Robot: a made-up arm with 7 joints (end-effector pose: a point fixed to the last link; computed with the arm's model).
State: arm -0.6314 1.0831 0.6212 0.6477 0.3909 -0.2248 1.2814
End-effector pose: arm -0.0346 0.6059 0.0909 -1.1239 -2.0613 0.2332
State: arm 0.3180 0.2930 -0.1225 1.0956 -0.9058 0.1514 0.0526
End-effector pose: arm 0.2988 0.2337 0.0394 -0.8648 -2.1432 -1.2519
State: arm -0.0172 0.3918 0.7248 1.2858 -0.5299 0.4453 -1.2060
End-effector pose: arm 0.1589 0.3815 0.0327 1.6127 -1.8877 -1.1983
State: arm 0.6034 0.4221 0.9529 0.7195 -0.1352 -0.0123 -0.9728
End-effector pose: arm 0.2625 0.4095 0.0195 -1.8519 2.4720 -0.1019
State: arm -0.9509 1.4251 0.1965 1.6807 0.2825 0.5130 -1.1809
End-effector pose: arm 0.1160 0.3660 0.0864 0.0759 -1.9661 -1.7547
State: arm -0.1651 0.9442 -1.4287 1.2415 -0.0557 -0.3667 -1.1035
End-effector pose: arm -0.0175 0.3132 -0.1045 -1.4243 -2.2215 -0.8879
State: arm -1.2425 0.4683 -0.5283 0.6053 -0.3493 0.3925 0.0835
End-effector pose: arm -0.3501 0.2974 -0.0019 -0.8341 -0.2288 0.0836
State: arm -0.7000 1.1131 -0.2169 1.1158 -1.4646 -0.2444 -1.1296
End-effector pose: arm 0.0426 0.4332 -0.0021 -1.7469 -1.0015 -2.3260
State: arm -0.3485 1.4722 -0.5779 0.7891 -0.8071 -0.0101 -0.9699
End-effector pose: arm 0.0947 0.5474 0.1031 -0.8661 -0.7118 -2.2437
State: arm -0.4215 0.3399 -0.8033 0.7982 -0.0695 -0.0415 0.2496
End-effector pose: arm -0.0517 0.2055 -0.1782 -1.5340 -1.2735 0.1987
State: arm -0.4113 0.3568 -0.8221 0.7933 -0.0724 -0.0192 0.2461
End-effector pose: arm -0.0484 0.2104 -0.1779 -1.5200 -1.2428 0.1673
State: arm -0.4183 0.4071 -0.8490 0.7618 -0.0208 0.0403 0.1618
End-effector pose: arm -0.0593 0.2325 -0.1750 -1.3722 -1.2293 0.0949
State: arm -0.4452 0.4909 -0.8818 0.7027 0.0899 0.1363 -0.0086
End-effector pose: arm -0.0835 0.2723 -0.1658 -1.0925 -1.2091 -0.0421
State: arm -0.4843 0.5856 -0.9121 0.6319 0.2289 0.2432 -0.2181
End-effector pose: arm -0.1109 0.3185 -0.1493 -0.7717 -1.1489 -0.2311
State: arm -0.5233 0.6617 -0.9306 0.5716 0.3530 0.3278 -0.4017
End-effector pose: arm -0.1327 0.3564 -0.1310 -0.5132 -1.0664 -0.4071
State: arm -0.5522 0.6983 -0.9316 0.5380 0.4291 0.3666 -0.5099
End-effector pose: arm -0.1464 0.3758 -0.1192 -0.3714 -1.0159 -0.5029
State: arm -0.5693 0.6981 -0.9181 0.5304 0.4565 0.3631 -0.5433
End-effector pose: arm -0.1540 0.3776 -0.1159 -0.3295 -1.0191 -0.5127
